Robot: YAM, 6 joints.
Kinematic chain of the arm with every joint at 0, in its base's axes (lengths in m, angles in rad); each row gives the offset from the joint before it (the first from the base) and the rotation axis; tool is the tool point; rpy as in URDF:
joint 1: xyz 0 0 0.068 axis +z
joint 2: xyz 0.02 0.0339 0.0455 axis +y
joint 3: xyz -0.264 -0.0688 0 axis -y
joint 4: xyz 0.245 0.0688 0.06 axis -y
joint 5: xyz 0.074 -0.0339 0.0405 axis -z
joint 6: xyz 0.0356 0 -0.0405 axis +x
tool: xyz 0 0 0 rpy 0 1.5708 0
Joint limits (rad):
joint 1: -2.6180..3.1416
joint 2: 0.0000..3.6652
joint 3: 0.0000..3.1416
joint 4: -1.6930..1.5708
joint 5: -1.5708..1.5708
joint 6: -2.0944..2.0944
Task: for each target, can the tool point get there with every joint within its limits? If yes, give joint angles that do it. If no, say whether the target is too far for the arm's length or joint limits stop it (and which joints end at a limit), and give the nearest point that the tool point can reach.
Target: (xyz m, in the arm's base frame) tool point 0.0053 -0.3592 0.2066
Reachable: yes | joints -1.6260 1.7178 1.0982 -0.2321 -0.7839 -0.3883
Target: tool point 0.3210 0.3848 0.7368
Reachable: no: too far | nearest point 0.2578 0.3090 0.6089 | short by 0.162 m
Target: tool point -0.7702 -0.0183 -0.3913
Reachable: no: too far | nearest point -0.5430 -0.0021 -0.2289 | short by 0.280 m
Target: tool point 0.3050 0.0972 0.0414
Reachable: yes | joints 0.2047 2.1644 0.6806 0.8425 -1.1975 -1.6447
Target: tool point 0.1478 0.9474 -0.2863
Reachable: no: too far | nearest point 0.0918 0.5887 -0.1317 | short by 0.395 m
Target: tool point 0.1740 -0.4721 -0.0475
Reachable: yes | joints -1.1543 3.1300 2.5799 -1.2684 1.1093 1.3984
